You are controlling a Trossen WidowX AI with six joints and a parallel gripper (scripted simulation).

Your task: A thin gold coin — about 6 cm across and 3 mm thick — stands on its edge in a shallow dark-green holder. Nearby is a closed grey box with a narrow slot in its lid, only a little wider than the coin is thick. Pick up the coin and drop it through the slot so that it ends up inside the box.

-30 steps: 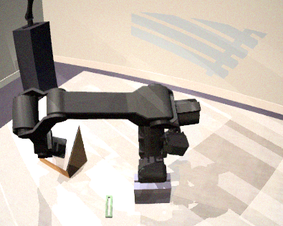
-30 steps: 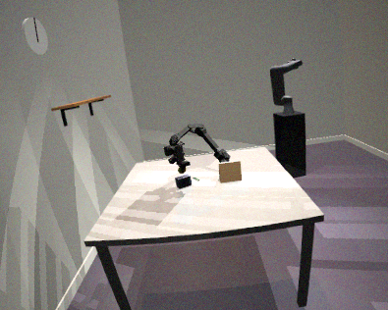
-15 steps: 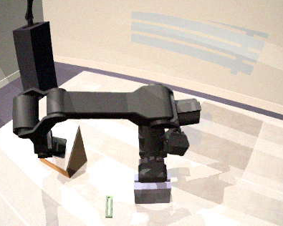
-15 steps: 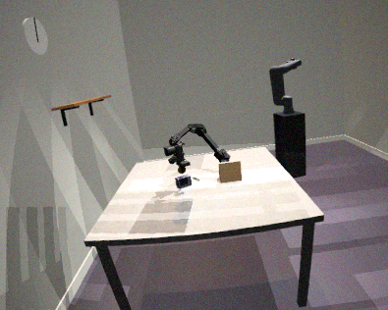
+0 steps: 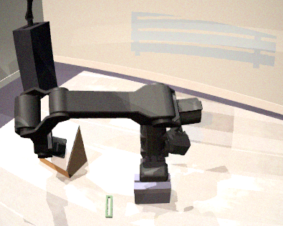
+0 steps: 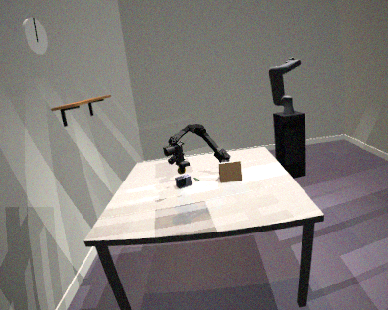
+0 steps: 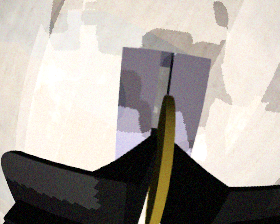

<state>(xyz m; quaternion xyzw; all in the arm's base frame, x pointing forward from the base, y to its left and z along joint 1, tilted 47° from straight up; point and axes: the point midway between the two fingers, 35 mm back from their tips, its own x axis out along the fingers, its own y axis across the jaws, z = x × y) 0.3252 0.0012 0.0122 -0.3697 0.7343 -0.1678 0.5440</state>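
My gripper tip is now 20 mm below the gold coin.
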